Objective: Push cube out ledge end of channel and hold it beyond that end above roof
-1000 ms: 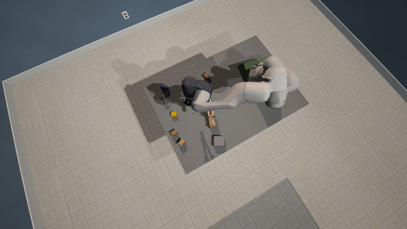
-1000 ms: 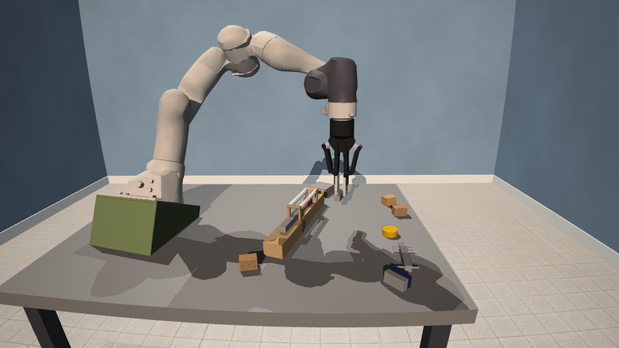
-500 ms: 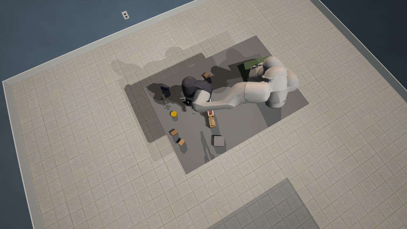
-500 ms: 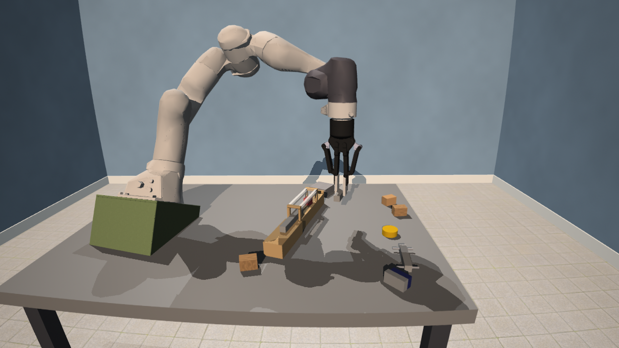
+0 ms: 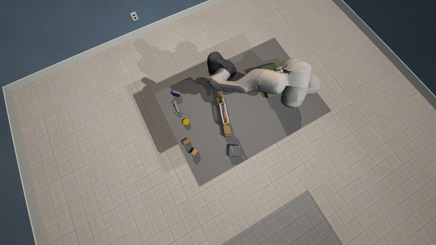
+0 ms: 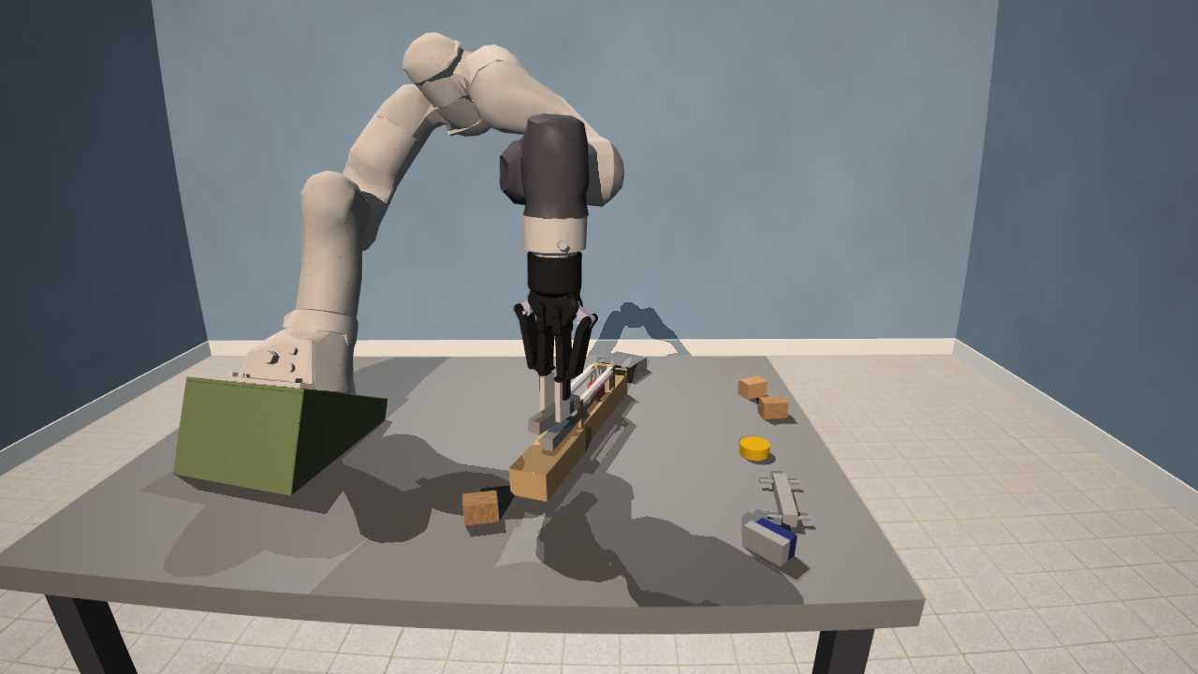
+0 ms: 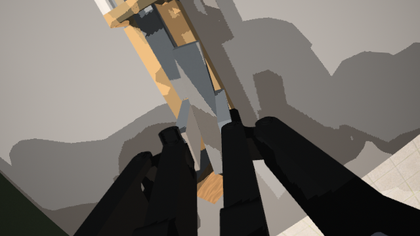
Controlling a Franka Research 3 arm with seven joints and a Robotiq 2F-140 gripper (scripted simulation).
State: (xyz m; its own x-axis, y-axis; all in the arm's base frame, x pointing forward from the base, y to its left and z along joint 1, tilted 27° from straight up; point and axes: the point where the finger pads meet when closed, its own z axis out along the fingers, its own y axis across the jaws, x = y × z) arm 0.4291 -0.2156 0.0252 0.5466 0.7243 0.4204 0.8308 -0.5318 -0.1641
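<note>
The long wooden channel lies 5 cm ahead of my hand, 18 cm to the left of it and 8 cm below it. Round my hand: short grey bar 3 cm below; then red cube 7 cm ahead, 22 cm to the left, 8 cm below; then long grey bar 1 cm ahead, 8 cm to the left, 9 cm below.
</note>
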